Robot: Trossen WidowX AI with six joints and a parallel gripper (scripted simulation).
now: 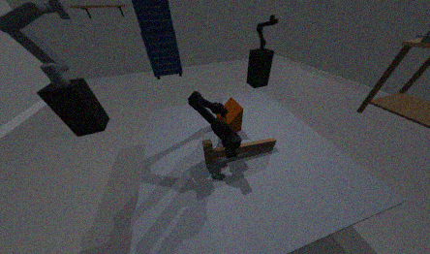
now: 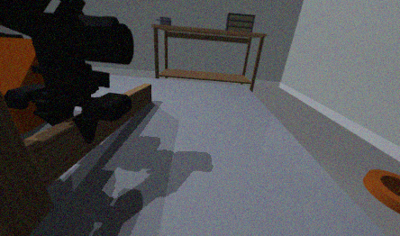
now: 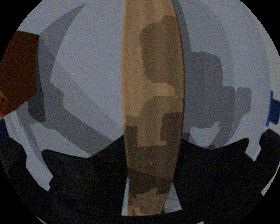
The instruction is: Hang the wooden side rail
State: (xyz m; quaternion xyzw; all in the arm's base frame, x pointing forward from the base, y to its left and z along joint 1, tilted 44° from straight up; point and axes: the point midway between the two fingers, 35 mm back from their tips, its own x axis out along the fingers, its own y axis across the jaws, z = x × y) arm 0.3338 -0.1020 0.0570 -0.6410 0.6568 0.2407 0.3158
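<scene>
Now: the headboard post 12 cm to the right of my gripper tip, 4 cm above it and 1 cm behind it.
</scene>
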